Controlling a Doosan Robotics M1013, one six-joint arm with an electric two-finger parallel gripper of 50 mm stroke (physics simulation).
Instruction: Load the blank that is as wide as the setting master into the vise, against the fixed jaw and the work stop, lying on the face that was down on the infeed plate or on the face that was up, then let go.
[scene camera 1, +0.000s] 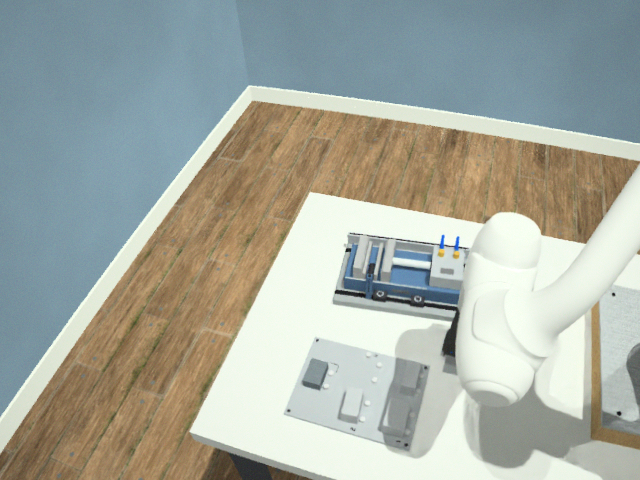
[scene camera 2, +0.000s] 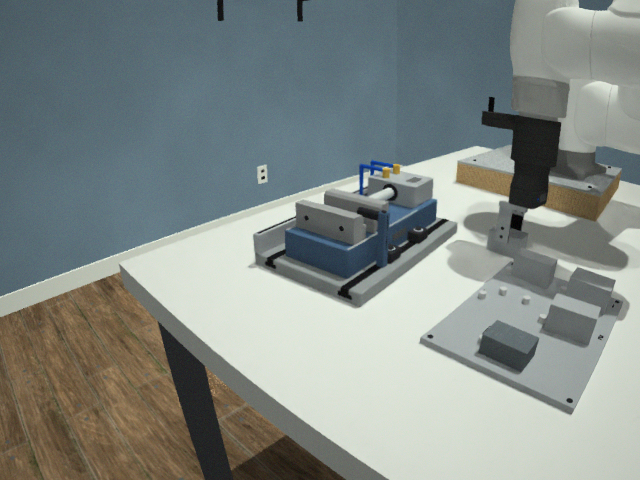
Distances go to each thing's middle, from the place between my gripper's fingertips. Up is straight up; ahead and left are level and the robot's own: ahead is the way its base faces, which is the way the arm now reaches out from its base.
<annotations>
My hand is 24 cm short of the dark grey setting master (scene camera 2: 515, 348) and 17 cm to the right of it.
</annotations>
